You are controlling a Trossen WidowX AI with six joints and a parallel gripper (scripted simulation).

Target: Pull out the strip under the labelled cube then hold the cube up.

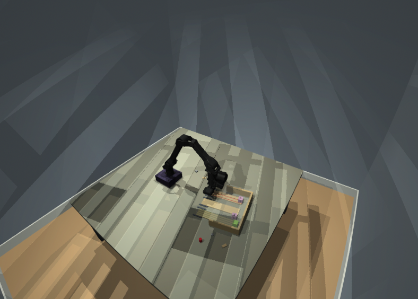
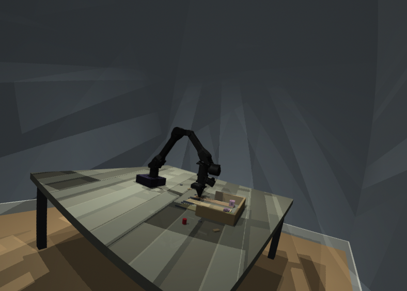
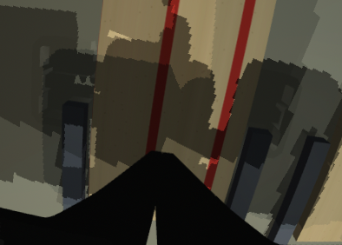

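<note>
Now: gripper tip 9 cm short of the red-lined strip and 4 cm to the right of it. Also, from my gripper tip: grey piece 24 cm to the right, 24 cm ahead.
</note>
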